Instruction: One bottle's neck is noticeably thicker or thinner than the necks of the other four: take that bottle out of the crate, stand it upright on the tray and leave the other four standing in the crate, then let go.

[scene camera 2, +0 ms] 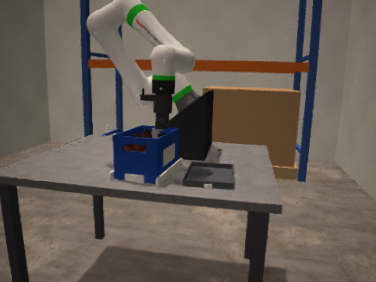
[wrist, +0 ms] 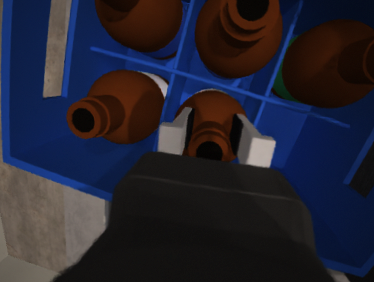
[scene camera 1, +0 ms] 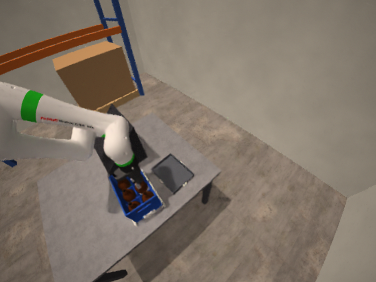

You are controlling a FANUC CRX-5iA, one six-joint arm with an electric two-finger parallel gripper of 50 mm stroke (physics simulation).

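Frame: origin at the arm's base, x ahead, y left, z up, level; centimetres.
Seen in the pictures: gripper, between the fingertips: (wrist: pixel 212 124) (scene camera 1: pixel 137 185); arm's base, origin of its link: (scene camera 2: pixel 190 105).
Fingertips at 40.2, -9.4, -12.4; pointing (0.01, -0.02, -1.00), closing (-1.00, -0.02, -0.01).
Observation:
Pixels of each thing's top centre, then the offset from my fingertips to it, as dx, dy, dz. Level surfaces: height alone.
- blue crate, centre of its top: (wrist: pixel 225 86) (scene camera 2: pixel 148 131) (scene camera 1: pixel 130 185) -0.2, -3.1, +4.8
- middle bottle, centre of its top: (wrist: pixel 209 153) (scene camera 1: pixel 137 181) +0.0, +1.2, +3.6
- dark tray, centre of its top: (scene camera 2: pixel 210 171) (scene camera 1: pixel 171 171) +2.2, +23.5, -10.2
- grey table, height of its surface: dz -12.7
A blue crate (scene camera 1: pixel 137 216) (scene camera 2: pixel 129 165) (wrist: pixel 55 179) with compartments stands on the table and holds five brown bottles. My gripper (scene camera 1: pixel 138 183) (scene camera 2: pixel 157 133) (wrist: pixel 212 124) points down into the crate and is shut on the neck of the middle bottle (wrist: pixel 214 107) of the row nearest the gripper in the wrist view. That bottle is in its compartment. Beside it is another bottle (wrist: pixel 127 107); three more bottles (wrist: pixel 142 25) (wrist: pixel 239 42) (wrist: pixel 327 65) stand in the other row. The compartment right of the held bottle is empty. The dark tray (scene camera 1: pixel 172 172) (scene camera 2: pixel 209 185) is empty.
The grey table (scene camera 1: pixel 75 210) (scene camera 2: pixel 65 165) bears the crate and the tray, which lies beside the crate. A tall black panel (scene camera 2: pixel 195 127) stands behind them. White corner strips (scene camera 2: pixel 170 172) edge the crate's base. A large cardboard box (scene camera 1: pixel 97 75) (scene camera 2: pixel 255 125) is farther back by the racking.

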